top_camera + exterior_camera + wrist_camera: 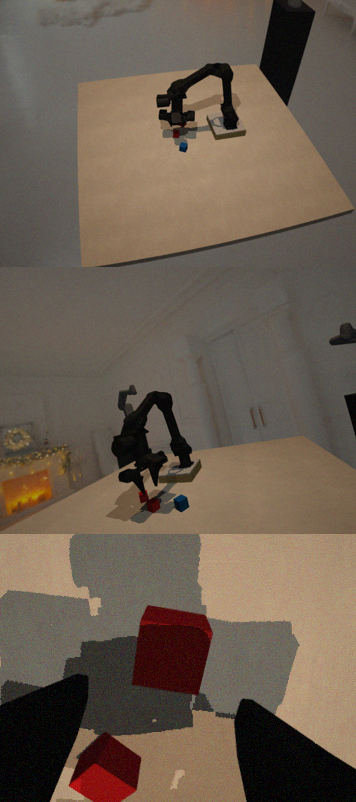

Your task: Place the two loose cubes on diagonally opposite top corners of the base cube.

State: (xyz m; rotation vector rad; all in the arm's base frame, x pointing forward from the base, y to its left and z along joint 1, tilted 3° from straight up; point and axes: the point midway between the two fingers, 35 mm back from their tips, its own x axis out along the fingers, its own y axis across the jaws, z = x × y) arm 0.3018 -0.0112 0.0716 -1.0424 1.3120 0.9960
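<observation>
Now: the blue cube 100 mm to the left of my gripper tip, 50 mm below it and 20 mm behind it.
</observation>
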